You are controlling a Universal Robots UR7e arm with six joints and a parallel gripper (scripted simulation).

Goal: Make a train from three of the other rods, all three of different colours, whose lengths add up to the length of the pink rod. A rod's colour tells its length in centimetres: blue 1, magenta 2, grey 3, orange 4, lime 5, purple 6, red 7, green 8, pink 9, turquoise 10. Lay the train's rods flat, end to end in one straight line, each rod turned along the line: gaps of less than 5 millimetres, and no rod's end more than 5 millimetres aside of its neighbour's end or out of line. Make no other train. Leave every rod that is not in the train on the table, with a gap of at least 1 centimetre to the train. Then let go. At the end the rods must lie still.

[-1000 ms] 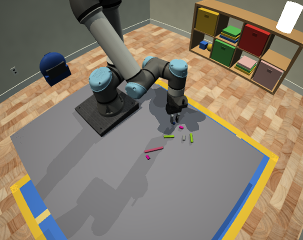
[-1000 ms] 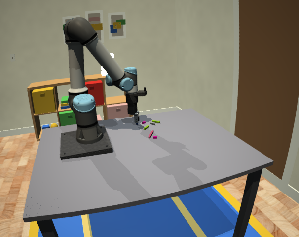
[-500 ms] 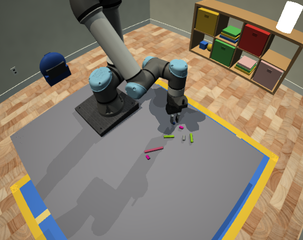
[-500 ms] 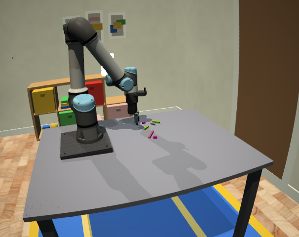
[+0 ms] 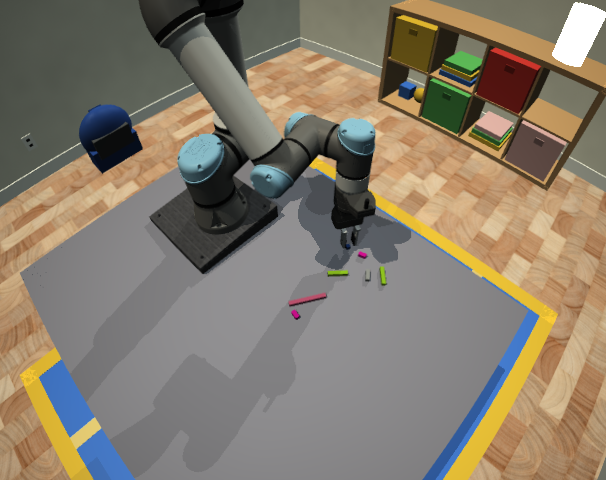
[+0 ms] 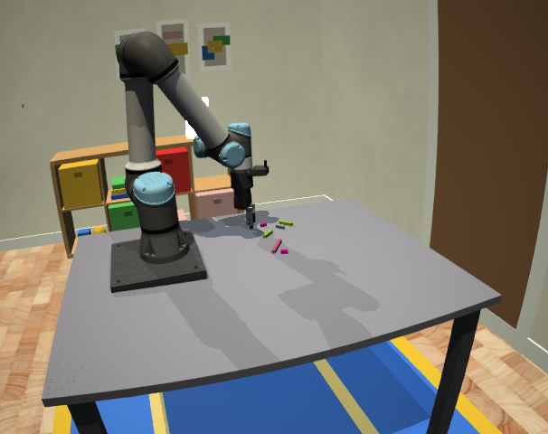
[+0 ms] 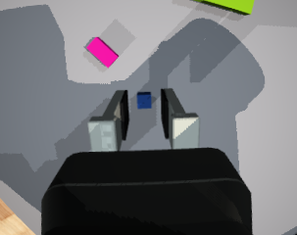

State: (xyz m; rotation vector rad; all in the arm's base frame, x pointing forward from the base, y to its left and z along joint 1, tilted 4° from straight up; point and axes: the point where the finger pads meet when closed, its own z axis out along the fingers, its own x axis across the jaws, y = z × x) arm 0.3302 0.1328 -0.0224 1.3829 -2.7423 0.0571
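The blue rod is 30 mm below my hand. The rest, counted from my hand: lime rod (120 mm ahead, 30 mm below, 20 mm to the right); pink rod (190 mm to the right, 30 mm below, 10 mm ahead); grey rod (90 mm ahead, 40 mm to the right, 30 mm below).
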